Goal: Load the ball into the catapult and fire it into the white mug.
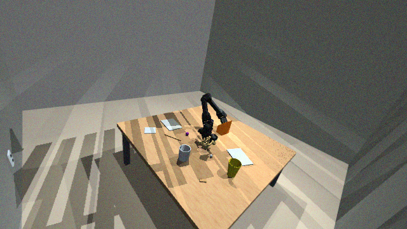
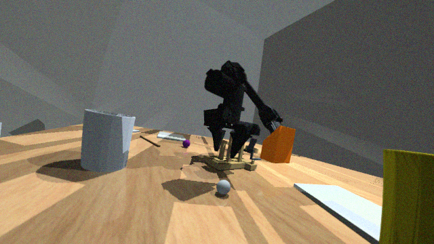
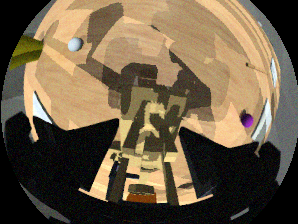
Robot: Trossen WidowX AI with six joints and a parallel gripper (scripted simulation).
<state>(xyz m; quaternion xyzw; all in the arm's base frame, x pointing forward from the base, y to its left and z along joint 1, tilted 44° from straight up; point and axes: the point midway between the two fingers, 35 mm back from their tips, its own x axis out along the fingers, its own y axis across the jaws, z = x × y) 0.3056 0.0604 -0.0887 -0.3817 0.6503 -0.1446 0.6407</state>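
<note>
The frame is 40 mm behind my gripper tip, 20 mm to the right of it and 50 mm above it. The rest, counted from my gripper tip: purple ball: 90 mm ahead, 200 mm to the right, 20 mm below; wooden catapult: 70 mm behind, 10 mm to the right, 20 mm above; white ball: 60 mm ahead, 160 mm to the left, 20 mm below.
</note>
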